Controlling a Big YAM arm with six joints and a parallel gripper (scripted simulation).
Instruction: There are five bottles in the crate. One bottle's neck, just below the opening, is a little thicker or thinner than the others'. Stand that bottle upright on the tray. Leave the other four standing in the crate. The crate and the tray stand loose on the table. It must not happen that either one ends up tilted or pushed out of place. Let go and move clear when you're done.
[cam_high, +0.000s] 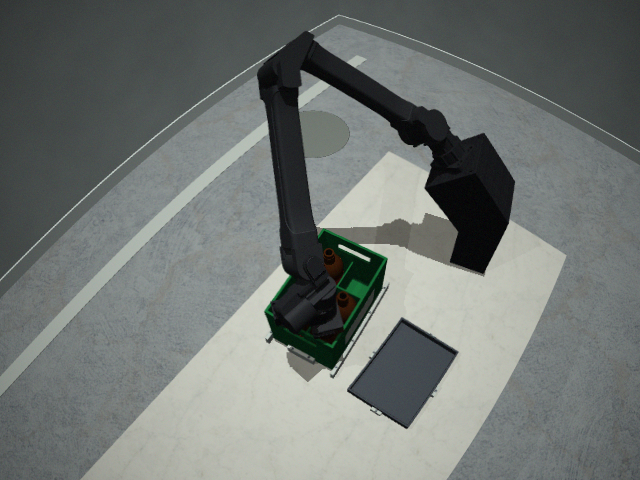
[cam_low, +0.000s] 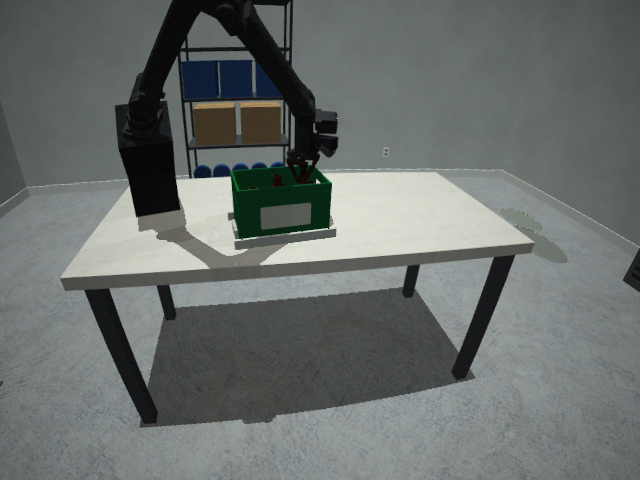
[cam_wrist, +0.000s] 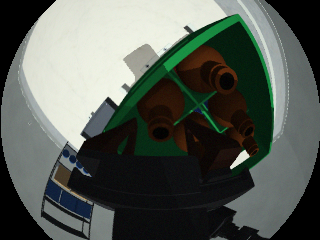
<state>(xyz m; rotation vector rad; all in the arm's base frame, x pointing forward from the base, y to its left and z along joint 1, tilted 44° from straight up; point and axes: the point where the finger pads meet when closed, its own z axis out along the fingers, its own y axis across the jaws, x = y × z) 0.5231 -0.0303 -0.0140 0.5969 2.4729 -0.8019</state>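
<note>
The crate is 80 mm behind my hand, 70 mm below it and 60 mm to the right of it. From my hand the other things lie so: tray: 210 mm to the left, 140 mm below, 70 mm behind.
</note>
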